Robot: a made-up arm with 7 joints. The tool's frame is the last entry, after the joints. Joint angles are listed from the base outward. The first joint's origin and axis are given. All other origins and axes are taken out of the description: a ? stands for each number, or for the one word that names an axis. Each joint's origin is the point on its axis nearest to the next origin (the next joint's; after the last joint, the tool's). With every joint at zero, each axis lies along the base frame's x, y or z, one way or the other. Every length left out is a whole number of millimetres.
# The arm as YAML. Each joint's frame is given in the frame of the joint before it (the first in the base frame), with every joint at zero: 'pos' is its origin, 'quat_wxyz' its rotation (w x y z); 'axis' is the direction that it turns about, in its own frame. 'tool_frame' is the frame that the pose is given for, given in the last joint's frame.
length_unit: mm
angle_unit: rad
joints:
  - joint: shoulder
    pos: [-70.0, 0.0, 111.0]
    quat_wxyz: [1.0, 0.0, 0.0, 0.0]
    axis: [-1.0, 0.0, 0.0]
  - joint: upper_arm
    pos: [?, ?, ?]
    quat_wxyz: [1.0, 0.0, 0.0, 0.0]
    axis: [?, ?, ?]
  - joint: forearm
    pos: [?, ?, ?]
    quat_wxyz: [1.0, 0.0, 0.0, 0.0]
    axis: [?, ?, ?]
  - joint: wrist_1
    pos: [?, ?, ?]
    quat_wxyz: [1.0, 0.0, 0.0, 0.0]
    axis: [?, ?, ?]
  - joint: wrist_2
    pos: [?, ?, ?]
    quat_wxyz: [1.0, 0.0, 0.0, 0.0]
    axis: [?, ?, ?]
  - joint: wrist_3
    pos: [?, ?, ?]
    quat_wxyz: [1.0, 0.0, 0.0, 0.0]
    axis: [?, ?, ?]
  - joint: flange
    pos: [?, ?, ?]
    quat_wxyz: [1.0, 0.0, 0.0, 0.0]
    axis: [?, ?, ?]
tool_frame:
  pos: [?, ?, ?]
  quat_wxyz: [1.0, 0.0, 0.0, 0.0]
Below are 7 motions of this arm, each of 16 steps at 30 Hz.
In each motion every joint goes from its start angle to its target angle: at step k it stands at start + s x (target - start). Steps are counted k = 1, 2, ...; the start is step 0. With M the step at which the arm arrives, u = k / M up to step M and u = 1 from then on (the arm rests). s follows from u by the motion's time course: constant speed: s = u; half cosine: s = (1 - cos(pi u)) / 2; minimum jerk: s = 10 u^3 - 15 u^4 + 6 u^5.
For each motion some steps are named. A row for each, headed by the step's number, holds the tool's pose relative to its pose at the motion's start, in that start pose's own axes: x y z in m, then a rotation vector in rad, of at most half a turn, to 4 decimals.
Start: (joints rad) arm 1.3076 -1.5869 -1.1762 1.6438 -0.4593 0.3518 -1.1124
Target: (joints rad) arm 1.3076 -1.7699 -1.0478 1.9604 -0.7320 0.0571 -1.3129
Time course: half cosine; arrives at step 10
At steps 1, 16:
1: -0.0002 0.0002 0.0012 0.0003 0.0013 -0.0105
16: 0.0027 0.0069 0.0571 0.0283 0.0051 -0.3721

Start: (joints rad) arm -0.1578 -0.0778 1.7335 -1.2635 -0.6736 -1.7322 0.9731
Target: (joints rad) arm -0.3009 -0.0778 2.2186 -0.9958 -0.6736 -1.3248 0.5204
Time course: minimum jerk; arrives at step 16
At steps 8, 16:
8: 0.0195 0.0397 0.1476 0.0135 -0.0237 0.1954
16: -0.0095 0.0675 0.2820 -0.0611 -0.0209 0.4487

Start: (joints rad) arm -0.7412 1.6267 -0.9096 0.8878 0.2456 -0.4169 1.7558
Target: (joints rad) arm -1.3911 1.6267 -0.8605 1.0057 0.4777 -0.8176 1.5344
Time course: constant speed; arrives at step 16
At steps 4, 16:
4: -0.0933 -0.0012 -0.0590 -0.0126 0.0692 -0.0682
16: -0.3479 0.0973 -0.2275 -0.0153 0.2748 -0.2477

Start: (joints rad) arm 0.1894 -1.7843 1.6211 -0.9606 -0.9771 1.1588 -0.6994
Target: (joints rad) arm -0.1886 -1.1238 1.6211 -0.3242 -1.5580 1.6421 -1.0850
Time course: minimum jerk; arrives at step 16
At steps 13, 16:
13: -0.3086 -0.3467 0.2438 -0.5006 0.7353 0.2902
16: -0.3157 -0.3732 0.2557 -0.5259 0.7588 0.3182

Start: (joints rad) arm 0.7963 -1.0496 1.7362 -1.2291 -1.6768 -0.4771 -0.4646
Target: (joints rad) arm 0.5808 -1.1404 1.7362 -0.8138 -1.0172 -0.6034 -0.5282
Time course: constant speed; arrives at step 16
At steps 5, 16:
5: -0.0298 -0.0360 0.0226 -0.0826 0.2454 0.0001
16: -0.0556 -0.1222 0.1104 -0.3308 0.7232 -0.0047

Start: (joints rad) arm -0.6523 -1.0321 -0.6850 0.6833 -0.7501 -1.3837 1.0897
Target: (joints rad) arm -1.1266 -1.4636 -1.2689 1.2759 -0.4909 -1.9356 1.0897
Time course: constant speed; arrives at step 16
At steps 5, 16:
5: 0.1951 -0.1707 0.1749 -0.2333 -0.3875 -0.1309
16: 0.2543 -0.4286 0.9027 -0.6976 -1.3333 -0.5185

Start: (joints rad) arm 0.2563 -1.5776 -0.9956 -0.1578 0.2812 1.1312 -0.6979
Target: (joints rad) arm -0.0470 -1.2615 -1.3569 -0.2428 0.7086 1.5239 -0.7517
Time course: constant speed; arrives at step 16
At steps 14, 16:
14: -0.1581 0.0908 0.1022 0.1033 0.2035 0.3002
16: -0.1746 0.1011 0.1189 0.1220 0.2200 0.3444

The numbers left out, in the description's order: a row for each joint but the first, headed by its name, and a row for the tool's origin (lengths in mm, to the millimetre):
upper_arm: xyz 0.0 -139.0 97.0, axis 0.0 1.0 0.0
forearm: xyz 14.0 0.0 -21.0, axis 0.0 1.0 0.0
wrist_1: xyz -279.0 0.0 67.0, axis -1.0 0.0 0.0
wrist_2: xyz 0.0 -328.0 -68.0, axis 0.0 1.0 0.0
wrist_3: xyz -107.0 0.0 85.0, axis 0.0 0.0 1.0
flange: xyz 45.0 187.0 0.0, axis 0.0 -1.0 0.0
tool: xyz -5.0 0.0 -391.0

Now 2 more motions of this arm.
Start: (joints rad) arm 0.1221 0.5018 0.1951 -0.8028 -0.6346 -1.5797 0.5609
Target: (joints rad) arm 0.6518 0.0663 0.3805 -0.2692 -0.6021 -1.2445 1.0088
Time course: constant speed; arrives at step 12
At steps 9, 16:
9: 0.1542 0.2177 0.4575 0.5506 -0.9941 0.3276
16: 0.0950 0.2310 0.6573 0.7179 -1.3468 0.4217

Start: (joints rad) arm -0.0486 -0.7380 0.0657 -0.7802 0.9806 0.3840 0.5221
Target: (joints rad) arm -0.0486 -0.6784 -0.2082 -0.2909 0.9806 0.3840 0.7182
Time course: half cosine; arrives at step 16
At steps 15, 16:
15: 0.0640 -0.1768 0.0573 -0.5263 -0.2255 -0.0433
16: 0.0647 -0.1783 0.0583 -0.5314 -0.2280 -0.0435

